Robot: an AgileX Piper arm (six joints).
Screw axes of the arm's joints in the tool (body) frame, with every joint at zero. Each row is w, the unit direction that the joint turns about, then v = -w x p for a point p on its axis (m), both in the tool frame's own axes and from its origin. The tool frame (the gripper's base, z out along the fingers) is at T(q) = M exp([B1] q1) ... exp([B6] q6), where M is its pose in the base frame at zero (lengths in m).
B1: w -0.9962 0 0.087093 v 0 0.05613 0
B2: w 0 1 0 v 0.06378 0 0.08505
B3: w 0 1 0 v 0.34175 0 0.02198
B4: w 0 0 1 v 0 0 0
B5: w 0 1 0 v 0.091 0 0
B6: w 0 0 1 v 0 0 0
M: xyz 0.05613 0 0.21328 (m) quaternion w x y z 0.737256 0 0.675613 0
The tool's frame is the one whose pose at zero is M.
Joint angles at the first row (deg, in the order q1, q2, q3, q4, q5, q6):
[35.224 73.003 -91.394 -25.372 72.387 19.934]
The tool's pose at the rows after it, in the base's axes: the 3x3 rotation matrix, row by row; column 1 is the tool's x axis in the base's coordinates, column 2 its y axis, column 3 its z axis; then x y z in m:
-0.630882 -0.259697 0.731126; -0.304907 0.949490 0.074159; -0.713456 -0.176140 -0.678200; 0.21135 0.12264 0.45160
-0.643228 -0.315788 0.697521; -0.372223 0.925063 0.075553; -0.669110 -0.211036 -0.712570; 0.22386 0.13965 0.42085
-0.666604 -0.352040 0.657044; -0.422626 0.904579 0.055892; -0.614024 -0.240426 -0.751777; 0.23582 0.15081 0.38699
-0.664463 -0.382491 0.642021; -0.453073 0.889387 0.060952; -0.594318 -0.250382 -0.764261; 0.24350 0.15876 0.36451
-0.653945 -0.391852 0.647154; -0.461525 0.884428 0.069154; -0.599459 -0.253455 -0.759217; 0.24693 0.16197 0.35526
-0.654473 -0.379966 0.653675; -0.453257 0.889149 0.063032; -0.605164 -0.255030 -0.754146; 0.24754 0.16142 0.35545
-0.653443 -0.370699 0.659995; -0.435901 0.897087 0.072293; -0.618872 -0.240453 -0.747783; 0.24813 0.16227 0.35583
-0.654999 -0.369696 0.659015; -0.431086 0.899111 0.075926; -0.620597 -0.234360 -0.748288; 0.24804 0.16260 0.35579
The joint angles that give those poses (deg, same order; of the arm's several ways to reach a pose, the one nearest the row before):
[38.669 73.797 -89.288 -25.107 70.076 18.875]
[39.620 76.035 -84.396 -25.014 66.108 18.394]
[39.619 78.476 -79.457 -25.057 62.579 18.317]
[39.619 80.186 -76.156 -25.118 58.637 18.310]
[39.621 80.794 -74.524 -25.696 55.991 18.844]
[39.620 80.794 -74.462 -26.420 55.865 19.786]
[39.619 80.795 -74.418 -26.445 55.086 20.877]
[39.619 80.794 -74.419 -26.215 54.977 21.049]

